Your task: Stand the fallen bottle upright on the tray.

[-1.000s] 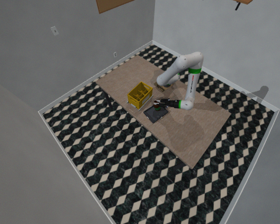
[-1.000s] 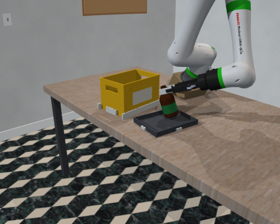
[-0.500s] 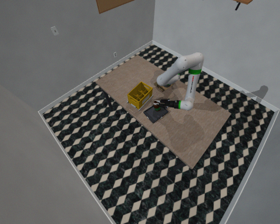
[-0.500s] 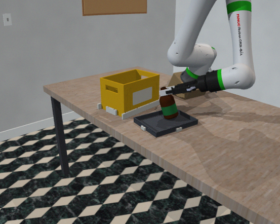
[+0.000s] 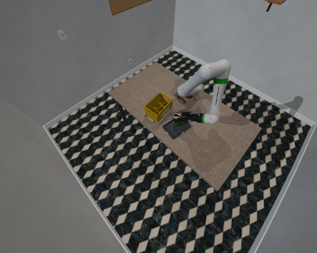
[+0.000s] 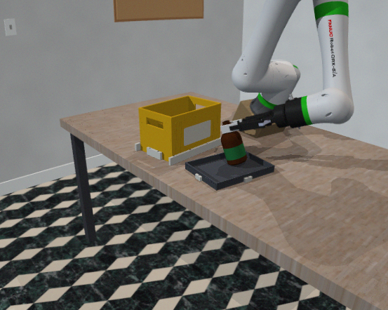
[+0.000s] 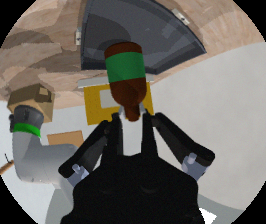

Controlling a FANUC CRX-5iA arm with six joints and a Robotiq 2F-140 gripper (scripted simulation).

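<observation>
Now: the bottle 6 cm below my hand. Also, from my hand: yellow crate 2 cm ahead, 25 cm to the right, 6 cm below; dark grey tray 4 cm ahead, 3 cm to the left, 13 cm below.
</observation>
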